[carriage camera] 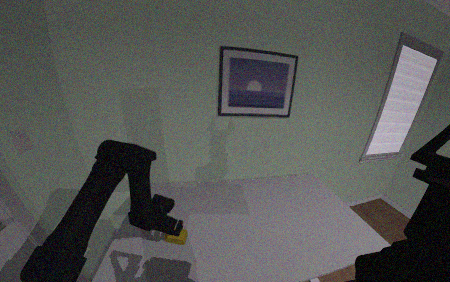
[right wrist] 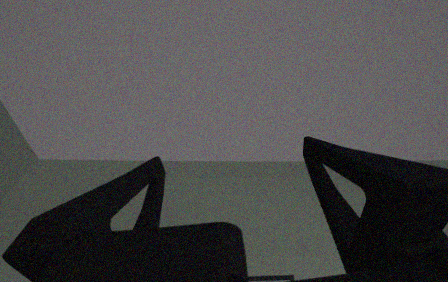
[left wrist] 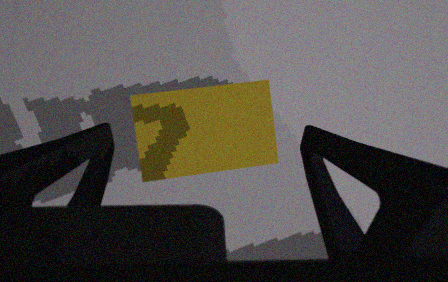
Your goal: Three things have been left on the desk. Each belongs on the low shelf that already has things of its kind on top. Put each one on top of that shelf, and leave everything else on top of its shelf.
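Frame: origin at the left arm's base, x left, y down, z back, level; metres.
Seen in the pictures: left gripper, fingertip midpoint: (carriage camera: 173,225) (left wrist: 209,135); right gripper, fingertip midpoint: (right wrist: 231,155).
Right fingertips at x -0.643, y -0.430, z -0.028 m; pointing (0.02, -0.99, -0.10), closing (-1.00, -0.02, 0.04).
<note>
A point is followed by its place in that frame.
A yellow block (carriage camera: 177,237) @(z -0.356, x -0.116, y 0.271 m) (left wrist: 225,125) @(z -0.379, x -0.115, y 0.272 m) lies on the left part of the pale desk (carriage camera: 280,220) @(z -0.490, x -0.699, y 0.317 m), partly behind the left gripper in the carriage view. My left gripper (left wrist: 209,135) @(z -0.376, x -0.100, y 0.206 m) is open and empty, pointing down close over the block. In the left wrist view the block shows between and a little beyond the fingertips, with gaps at both sides, and a finger's shadow falls on its left end. My right gripper (right wrist: 231,155) @(z -0.028, x -0.643, y -0.430 m) is open and empty, with wall and ceiling behind its fingers. The low shelves do not show in these views.
The left arm (carriage camera: 112,170) @(z -0.177, x -0.076, y -0.246 m) reaches over the left side of the desk. The dark right arm (carriage camera: 400,250) @(z -0.010, x -0.605, y -0.210 m) stands at the right edge of the carriage view. A green wall with a framed picture (carriage camera: 257,85) @(z -0.931, x -0.561, y -0.433 m) and a window (carriage camera: 405,102) @(z -1.174, x -2.409, y -0.457 m) rises behind the desk. Brown floor (carriage camera: 382,215) @(z -0.920, x -2.614, y 1.037 m) shows at the right.
</note>
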